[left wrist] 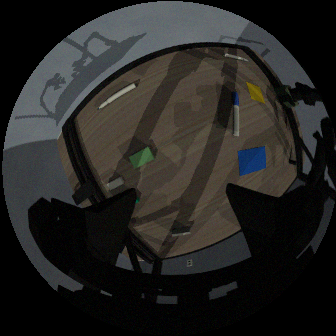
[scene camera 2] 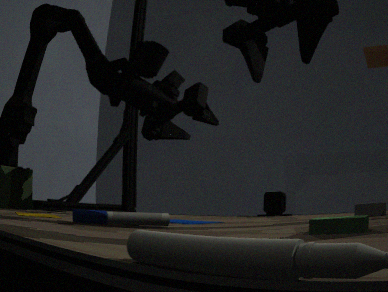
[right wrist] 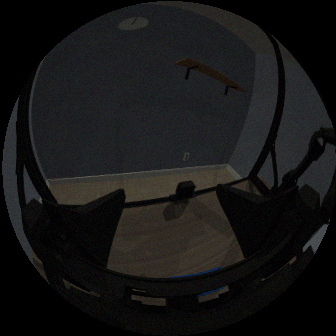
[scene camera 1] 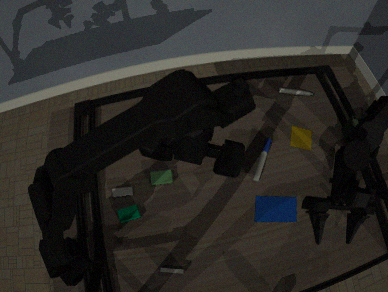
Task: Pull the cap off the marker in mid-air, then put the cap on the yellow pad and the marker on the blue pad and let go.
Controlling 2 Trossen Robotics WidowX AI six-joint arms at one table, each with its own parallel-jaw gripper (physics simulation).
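Places are measured from the left arm's base along level axes (x ahead, y left, z up), in millimetres.
Where they show: left gripper, fingertip midpoint: (left wrist: 181,191) (scene camera 2: 280,72) (scene camera 1: 192,163); right gripper, fingertip midpoint: (scene camera 2: 203,130) (right wrist: 170,191) (scene camera 1: 333,244); left arm's base, origin of the base link: (right wrist: 279,192) (scene camera 1: 66,261); right arm's base, origin of the base link: (left wrist: 292,94) (scene camera 2: 6,167).
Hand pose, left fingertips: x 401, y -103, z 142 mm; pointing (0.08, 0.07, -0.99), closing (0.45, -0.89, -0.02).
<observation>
Things, the pixels of their top centre, and the offset from my left fingertips.
- marker's white body, middle of its top: (scene camera 2: 121,211) (scene camera 1: 263,157) (left wrist: 237,111) 200 mm ahead, 91 mm right, 177 mm down
- table with its blue cap, middle of its top: (scene camera 2: 89,209) (scene camera 1: 267,144) (left wrist: 236,97) 244 mm ahead, 77 mm right, 176 mm down
- yellow pad, middle of its top: (scene camera 2: 37,214) (scene camera 1: 301,137) (left wrist: 255,92) 353 mm ahead, 153 mm right, 194 mm down
- blue pad, middle of its top: (scene camera 2: 182,221) (right wrist: 199,284) (scene camera 1: 276,209) (left wrist: 253,159) 107 mm ahead, 217 mm right, 194 mm down
- light green block, middle of its top: (scene camera 2: 340,217) (left wrist: 140,157) (scene camera 1: 161,176) 31 mm back, 92 mm left, 180 mm down
- grey block, middle of its top: (scene camera 1: 122,191) (left wrist: 114,183) 139 mm back, 146 mm left, 183 mm down
- teal block, middle of its top: (scene camera 1: 128,213) 172 mm back, 86 mm left, 180 mm down
- white pen, middle of its top: (scene camera 1: 297,90) (left wrist: 238,56) 504 mm ahead, 50 mm right, 176 mm down
- small grey piece, middle of its top: (scene camera 2: 370,203) (scene camera 1: 171,270) (left wrist: 180,233) 210 mm back, 109 mm right, 173 mm down
The marker's white body (scene camera 1: 260,167) (scene camera 2: 139,219) (left wrist: 236,120) lies on the table with its blue cap (scene camera 1: 267,145) (scene camera 2: 90,217) (left wrist: 236,98) on. The yellow pad (scene camera 1: 301,138) (scene camera 2: 37,215) (left wrist: 255,92) lies beyond the cap end, to the right in scene camera 1. The blue pad (scene camera 1: 276,209) (scene camera 2: 195,221) (left wrist: 252,160) lies below the body end there. My left gripper (scene camera 2: 281,71) (left wrist: 181,191) is open and empty, high above the table, left of the marker in scene camera 1. My right gripper (scene camera 1: 333,243) (scene camera 2: 203,131) (right wrist: 170,191) is open and empty, raised near the blue pad's right side in scene camera 1.
A light green block (scene camera 1: 161,177) (left wrist: 142,157), a grey block (scene camera 1: 122,191) and a teal block (scene camera 1: 128,213) lie at the left. One white pen (scene camera 1: 296,92) lies at the back; another pen (left wrist: 117,96) shows in the left wrist view. A small grey piece (scene camera 1: 172,270) lies near the front.
</observation>
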